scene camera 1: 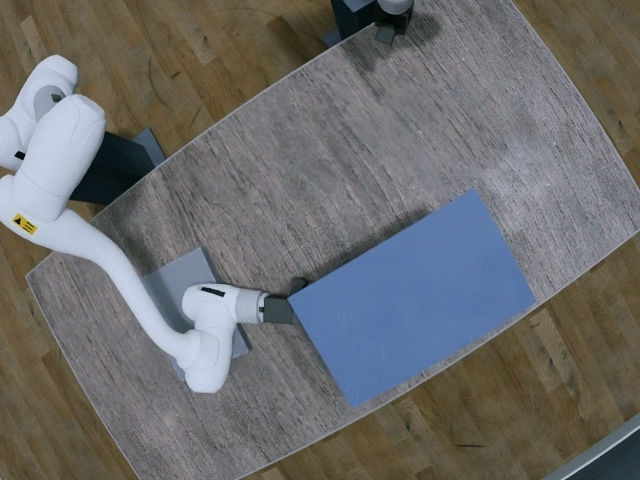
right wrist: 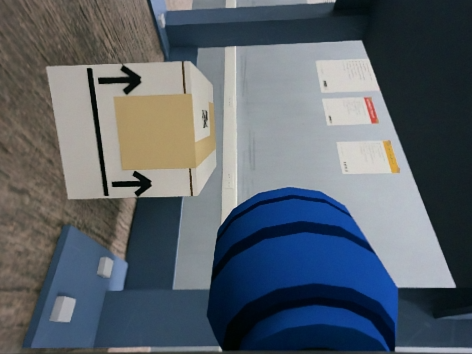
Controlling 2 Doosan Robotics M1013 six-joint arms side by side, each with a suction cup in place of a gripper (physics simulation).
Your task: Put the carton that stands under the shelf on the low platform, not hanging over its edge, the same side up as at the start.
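Frame: origin at the left arm's base, x up, y right, z ahead, level; centimetres.
Where they show: right hand at its tool point: [right wrist: 287, 250].
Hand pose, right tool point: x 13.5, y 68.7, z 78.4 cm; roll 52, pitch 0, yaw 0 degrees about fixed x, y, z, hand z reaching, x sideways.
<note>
After its pixels a point has its place.
The carton [right wrist: 155, 132] @(x 6.5, y 59.5, z 85.3 cm) stands on the table under the shelf [scene camera 1: 413, 299] @(x 34.3, y 48.8, z 86.1 cm) [right wrist: 140, 317] @(x 3.7, y 70.4, z 94.8 cm). It is white with tan tape, and its black arrows point away from the table top. In the scene view the shelf's blue top hides it. My right gripper [scene camera 1: 279, 310] [right wrist: 305, 270], with a blue suction cup, reaches in at the shelf's left corner. The cup is beside the carton, apart from it, and holds nothing. The low grey platform [scene camera 1: 199, 263] @(x 4.8, y 92.0, z 47.8 cm) lies partly under my right arm. My left gripper [scene camera 1: 386, 34] @(x 12.4, y 11.3, z 28.6 cm) is far off at the top table edge, with nothing seen on it; its cup is hidden.
The shelf's side frame and a foot [right wrist: 62, 280] @(x 0.5, y 68.2, z 88.9 cm) with white blocks are near the carton. The shelf's dark underside [right wrist: 430, 100] @(x 31.1, y 50.9, z 93.7 cm) lies on the far side of the cup. Behind the carton is a pale panel [right wrist: 295, 165] with a white strip and paper sheets.
</note>
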